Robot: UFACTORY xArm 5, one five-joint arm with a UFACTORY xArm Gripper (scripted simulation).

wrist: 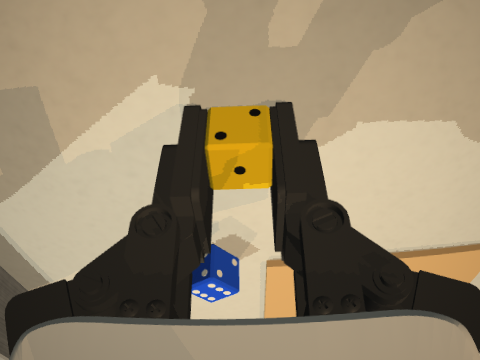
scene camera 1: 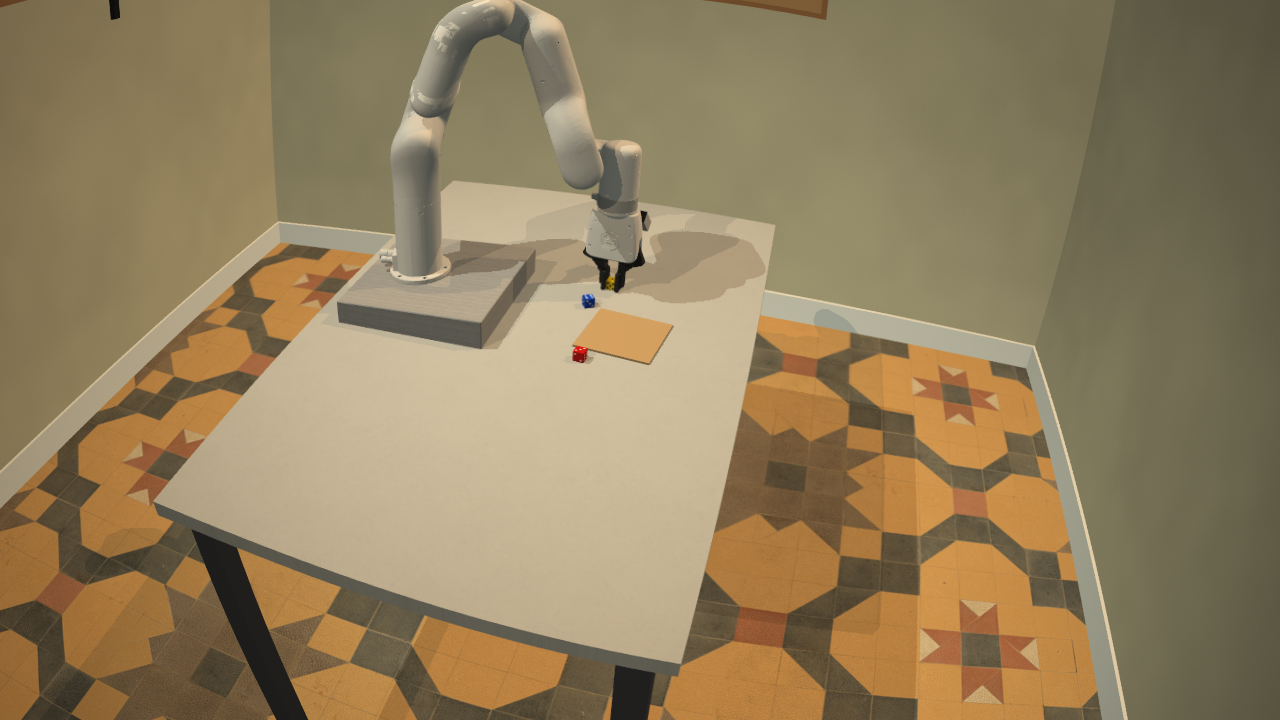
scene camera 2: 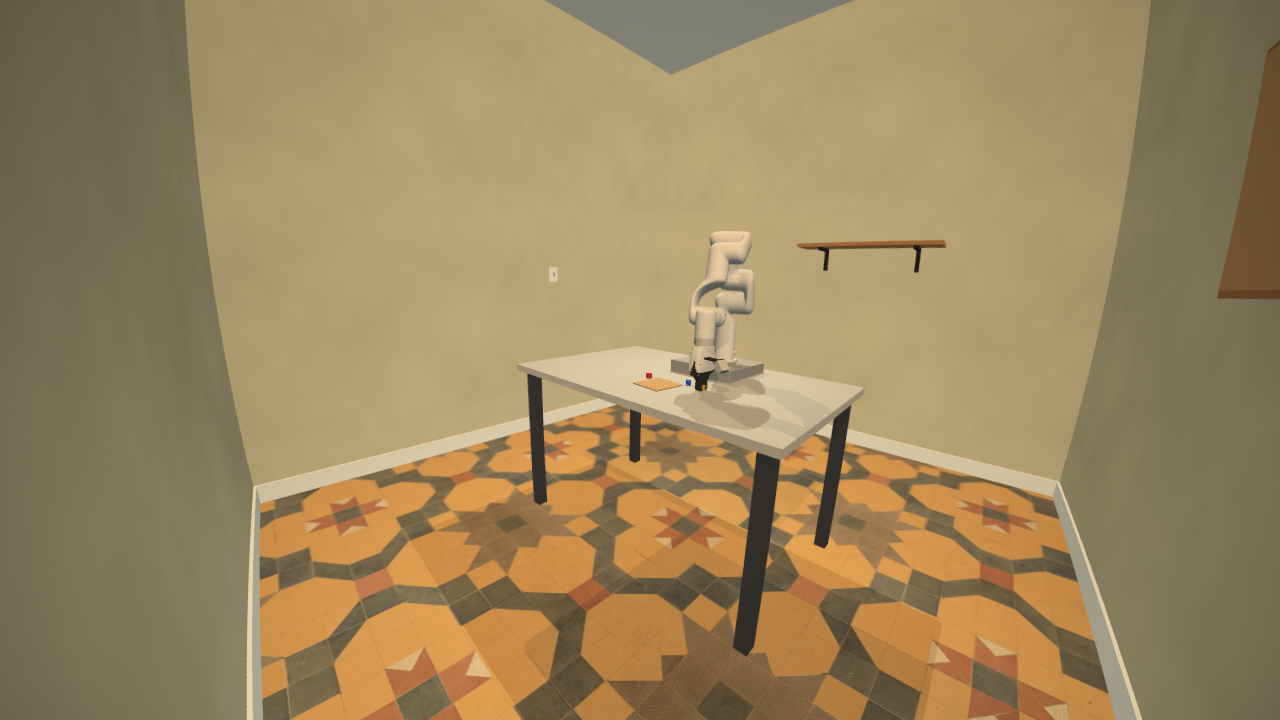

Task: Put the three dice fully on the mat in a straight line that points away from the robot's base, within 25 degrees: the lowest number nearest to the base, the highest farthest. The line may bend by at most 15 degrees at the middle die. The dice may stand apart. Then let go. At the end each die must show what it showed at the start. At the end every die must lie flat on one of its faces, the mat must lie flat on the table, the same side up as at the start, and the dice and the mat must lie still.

In view: my gripper [scene camera 1: 611, 288], a yellow die [wrist: 238, 145] and a blue die [wrist: 218, 277].
My gripper shows as well in the wrist view [wrist: 240, 136] and in scene camera 2 [scene camera 2: 700, 389].
